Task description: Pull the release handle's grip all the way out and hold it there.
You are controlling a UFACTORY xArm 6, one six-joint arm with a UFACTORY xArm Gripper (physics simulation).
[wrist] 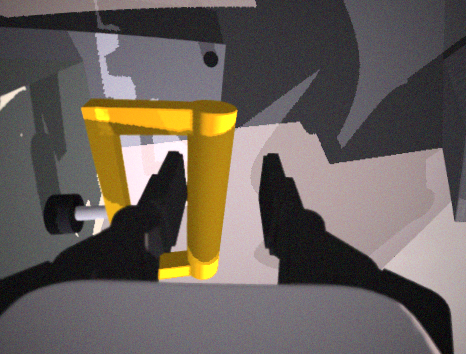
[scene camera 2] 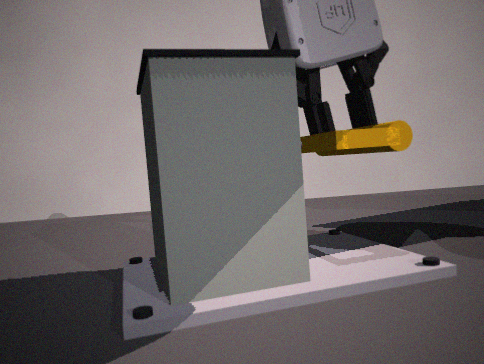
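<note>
The yellow release handle (scene camera 2: 375, 139) (wrist: 207, 200) sticks out level from the right side of the grey-green housing (scene camera 2: 225, 150) (wrist: 17, 175). It is a rectangular loop with a thick round grip bar on its outer side. A thin pale rod (wrist: 90, 213) joins its inner bar to a black collar (wrist: 63, 214) at the housing. My gripper (scene camera 2: 342, 129) (wrist: 223, 174) is partly open and holds nothing. In the wrist view the left finger is close beside the grip bar, over the loop's opening; the right finger stands apart on the outer side. In the scene view the fingertips are at the handle's top edge, and their lower ends are partly hidden.
The housing has a dark overhanging lid (scene camera 2: 220, 53) close to the gripper's left side. It stands on a pale base plate (scene camera 2: 370, 265) (wrist: 165, 70) with black bolts (scene camera 2: 142, 312) (scene camera 2: 431, 261) (wrist: 210, 59) at its corners. Dark shadows lie across the floor and plate.
</note>
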